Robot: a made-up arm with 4 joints. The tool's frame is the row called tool.
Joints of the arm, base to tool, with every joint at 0 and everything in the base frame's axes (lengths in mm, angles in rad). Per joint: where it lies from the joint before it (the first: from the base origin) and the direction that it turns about. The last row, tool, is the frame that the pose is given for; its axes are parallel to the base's.
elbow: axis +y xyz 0 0 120
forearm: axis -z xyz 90 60 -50
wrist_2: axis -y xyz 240 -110 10
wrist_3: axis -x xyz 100 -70 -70
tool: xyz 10 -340 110
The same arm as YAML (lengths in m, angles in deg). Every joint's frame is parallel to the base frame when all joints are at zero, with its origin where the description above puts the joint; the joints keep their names.
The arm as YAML. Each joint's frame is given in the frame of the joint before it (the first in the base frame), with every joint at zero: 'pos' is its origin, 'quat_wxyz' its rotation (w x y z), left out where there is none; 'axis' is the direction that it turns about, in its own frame. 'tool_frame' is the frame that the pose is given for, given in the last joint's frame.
length_unit: m
angle_unit: deg
joints:
  - joint: elbow
    pos: [0.0, 0.0, 0.12]
    axis: "+y"
  - joint: forearm
    pos: [0.09, 0.06, -0.05]
    axis: "-z"
  - joint: wrist_2
    pos: [0.24, -0.11, 0.01]
    axis: "-y"
  - joint: wrist_3
    pos: [0.1, -0.07, -0.07]
    axis: "-x"
tool_frame:
  pos: [0.01, -0.34, 0.11]

